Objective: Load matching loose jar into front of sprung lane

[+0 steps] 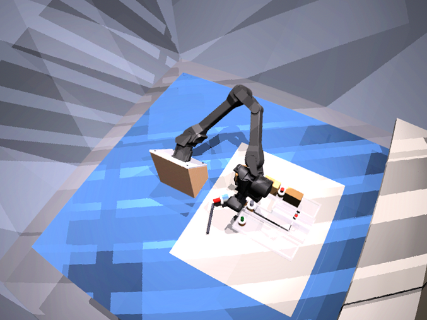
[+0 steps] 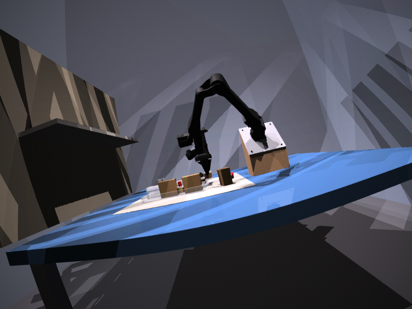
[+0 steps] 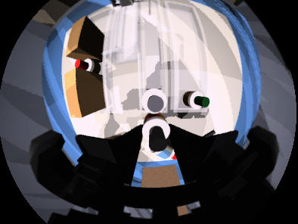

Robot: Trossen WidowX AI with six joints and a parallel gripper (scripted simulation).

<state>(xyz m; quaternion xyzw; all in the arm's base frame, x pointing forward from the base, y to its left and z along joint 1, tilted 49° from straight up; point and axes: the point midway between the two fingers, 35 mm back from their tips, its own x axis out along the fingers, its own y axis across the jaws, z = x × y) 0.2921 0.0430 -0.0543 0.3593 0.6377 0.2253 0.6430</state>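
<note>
My gripper tip is 6 cm past the brown box, 12 cm to the right of it and 2 cm above it. From my gripper tip the other things lie so: clear pusher lane (18 cm ahead, 3 cm below); dark rod (11 cm behind, 11 cm to the right, 5 cm below).
</note>
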